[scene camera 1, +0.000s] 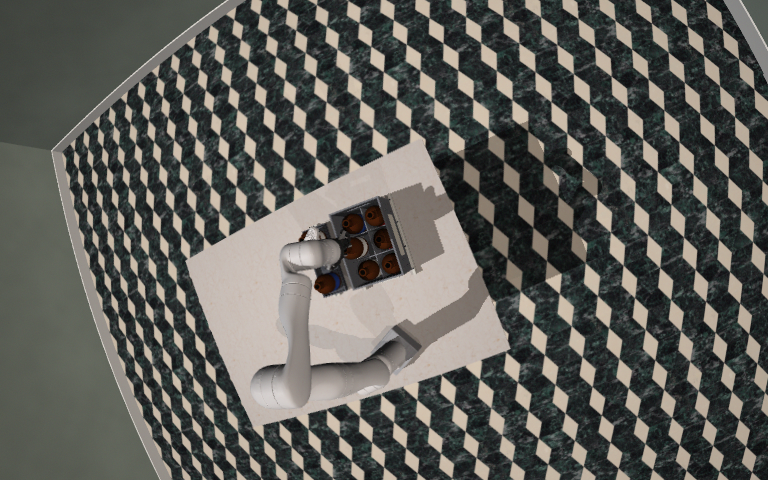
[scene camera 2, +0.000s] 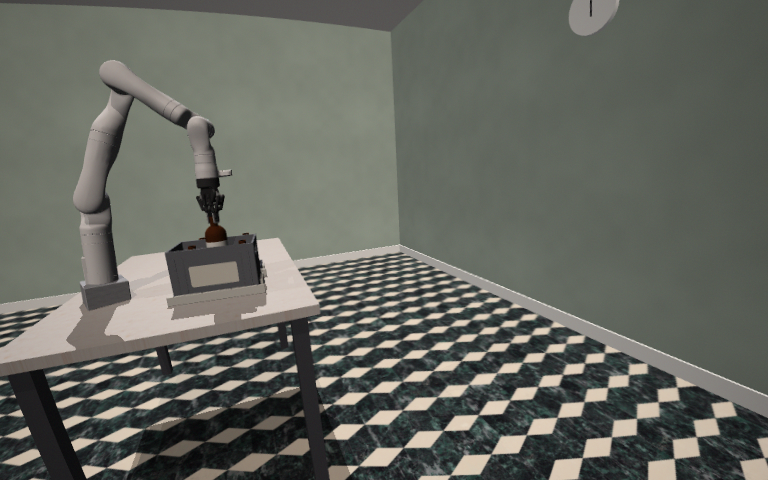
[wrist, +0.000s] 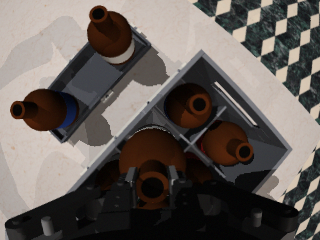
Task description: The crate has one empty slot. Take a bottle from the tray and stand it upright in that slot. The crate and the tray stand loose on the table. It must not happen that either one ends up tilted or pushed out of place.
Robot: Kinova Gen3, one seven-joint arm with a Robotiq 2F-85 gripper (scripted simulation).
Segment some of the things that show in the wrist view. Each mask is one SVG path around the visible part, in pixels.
The gripper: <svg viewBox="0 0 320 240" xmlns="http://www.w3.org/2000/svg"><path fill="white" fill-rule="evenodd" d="M299 211L292 206L214 179L204 181L203 186L194 186L192 181L186 178L183 171L176 172L174 165L166 166L169 205L172 207L152 210L137 208L138 196L136 189L138 167L129 167L128 173L122 173L118 181L111 185L111 189L101 191L99 185L90 184L10 218L5 222L5 229L9 240L294 240ZM84 205L85 216L77 220L76 211ZM221 200L228 204L228 213L221 210Z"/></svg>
A grey crate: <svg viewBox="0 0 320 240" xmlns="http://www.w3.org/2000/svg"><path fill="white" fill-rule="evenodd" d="M84 206L77 209L77 220L85 216ZM221 200L221 209L228 213L229 207L227 203ZM293 149L250 98L201 49L120 133L65 195L85 185L95 185L95 177L101 167L110 157L121 152L124 144L137 129L149 124L160 125L168 129L181 144L184 152L188 150L196 154L211 170L214 180L236 186L251 193L256 193ZM195 142L215 120L222 120L239 125L245 131L248 143L252 145L254 151L249 160L239 161L236 164L226 166L210 160L209 157L197 148ZM180 84L198 84L206 89L211 97L212 111L210 117L197 128L186 129L172 123L165 115L165 98Z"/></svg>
A grey tray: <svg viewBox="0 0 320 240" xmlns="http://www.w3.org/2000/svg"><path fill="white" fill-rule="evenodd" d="M131 25L135 42L135 53L127 63L111 65L105 62L90 46L88 41L47 88L71 94L79 105L78 118L71 126L49 130L61 144L68 141L84 120L98 106L110 89L112 90L151 49L151 43Z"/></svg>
A glass bottle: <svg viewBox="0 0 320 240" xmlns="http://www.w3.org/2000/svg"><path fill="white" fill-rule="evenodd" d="M93 7L89 12L91 21L87 28L87 38L90 45L111 65L127 63L135 53L135 42L129 22L120 13L108 11L104 6L98 5Z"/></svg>
